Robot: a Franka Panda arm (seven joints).
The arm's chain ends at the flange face. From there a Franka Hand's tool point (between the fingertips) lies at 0.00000 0.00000 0.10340 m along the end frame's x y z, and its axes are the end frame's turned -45 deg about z.
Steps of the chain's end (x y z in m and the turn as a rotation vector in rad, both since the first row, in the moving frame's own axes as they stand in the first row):
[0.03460 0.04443 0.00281 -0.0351 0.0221 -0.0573]
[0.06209 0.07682 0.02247 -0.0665 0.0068 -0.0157]
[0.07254 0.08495 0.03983 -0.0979 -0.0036 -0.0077]
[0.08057 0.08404 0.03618 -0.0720 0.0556 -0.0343]
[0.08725 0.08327 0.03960 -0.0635 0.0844 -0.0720]
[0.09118 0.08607 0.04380 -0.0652 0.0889 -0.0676]
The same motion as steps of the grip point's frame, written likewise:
[-0.00778 0.06009 0.00272 -0.0404 -0.0092 -0.0573]
[-0.01474 0.10361 0.02224 -0.0518 -0.0422 -0.0157]
[-0.01616 0.11827 0.03933 -0.0667 -0.0718 -0.0077]
[-0.00349 0.12573 0.03575 -0.0902 -0.0116 -0.0343]
[0.00473 0.13131 0.03902 -0.1046 0.0148 -0.0720]
[0.00572 0.13651 0.04317 -0.1090 0.0168 -0.0676]

